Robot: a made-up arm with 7 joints. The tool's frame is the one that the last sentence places.
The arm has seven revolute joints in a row. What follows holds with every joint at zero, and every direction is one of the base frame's. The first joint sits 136.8 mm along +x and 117.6 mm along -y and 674.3 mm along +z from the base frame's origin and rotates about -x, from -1.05 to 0.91 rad. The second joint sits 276 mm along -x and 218.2 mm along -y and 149.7 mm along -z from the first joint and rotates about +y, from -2.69 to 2.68 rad. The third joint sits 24 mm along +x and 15.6 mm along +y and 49.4 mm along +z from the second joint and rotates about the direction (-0.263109, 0.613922, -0.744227), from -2.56 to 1.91 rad. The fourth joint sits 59.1 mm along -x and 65.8 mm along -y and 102.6 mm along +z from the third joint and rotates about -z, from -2.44 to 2.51 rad. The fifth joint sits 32.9 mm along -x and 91.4 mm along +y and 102.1 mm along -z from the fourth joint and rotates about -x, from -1.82 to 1.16 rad. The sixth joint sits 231.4 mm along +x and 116.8 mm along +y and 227.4 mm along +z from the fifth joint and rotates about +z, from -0.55 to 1.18 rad. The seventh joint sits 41.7 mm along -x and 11 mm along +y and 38.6 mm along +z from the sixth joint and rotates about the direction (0.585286, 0.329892, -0.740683), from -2.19 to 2.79 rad. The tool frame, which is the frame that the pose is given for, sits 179.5 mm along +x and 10.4 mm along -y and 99.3 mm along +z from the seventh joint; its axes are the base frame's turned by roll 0.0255, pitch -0.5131 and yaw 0.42 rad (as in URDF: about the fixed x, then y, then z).
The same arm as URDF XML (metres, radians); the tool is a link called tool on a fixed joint. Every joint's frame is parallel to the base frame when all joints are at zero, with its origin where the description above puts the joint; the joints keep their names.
<robot name="arm">
<joint name="joint 1" type="revolute"><parent link="base_link"/><child link="link1"/><origin xyz="0.1368 -0.1176 0.6743"/><axis xyz="-1 0 0"/><limit lower="-1.05" upper="0.91"/></joint>
<joint name="joint 2" type="revolute"><parent link="link1"/><child link="link2"/><origin xyz="-0.276 -0.2182 -0.1497"/><axis xyz="0 1 0"/><limit lower="-2.69" upper="2.68"/></joint>
<joint name="joint 3" type="revolute"><parent link="link2"/><child link="link3"/><origin xyz="0.024 0.0156 0.0494"/><axis xyz="-0.263109 0.613922 -0.744227"/><limit lower="-2.56" upper="1.91"/></joint>
<joint name="joint 4" type="revolute"><parent link="link3"/><child link="link4"/><origin xyz="-0.0591 -0.0658 0.1026"/><axis xyz="0 0 -1"/><limit lower="-2.44" upper="2.51"/></joint>
<joint name="joint 5" type="revolute"><parent link="link4"/><child link="link5"/><origin xyz="-0.0329 0.0914 -0.1021"/><axis xyz="-1 0 0"/><limit lower="-1.82" upper="1.16"/></joint>
<joint name="joint 6" type="revolute"><parent link="link5"/><child link="link6"/><origin xyz="0.2314 0.1168 0.2274"/><axis xyz="0 0 1"/><limit lower="-0.55" upper="1.18"/></joint>
<joint name="joint 7" type="revolute"><parent link="link6"/><child link="link7"/><origin xyz="-0.0417 0.011 0.0386"/><axis xyz="0.585286 0.329892 -0.740683"/><limit lower="-2.19" upper="2.79"/></joint>
<joint name="tool_fixed" type="fixed"><parent link="link7"/><child link="tool"/><origin xyz="0.1795 -0.0104 0.0993" rpy="0.0255 -0.5131 0.42"/></joint>
<link name="base_link"/>
<link name="link1"/>
<link name="link2"/>
<link name="link3"/>
<link name="link4"/>
<link name="link5"/>
<link name="link6"/>
<link name="link7"/>
<link name="tool"/>
</robot>

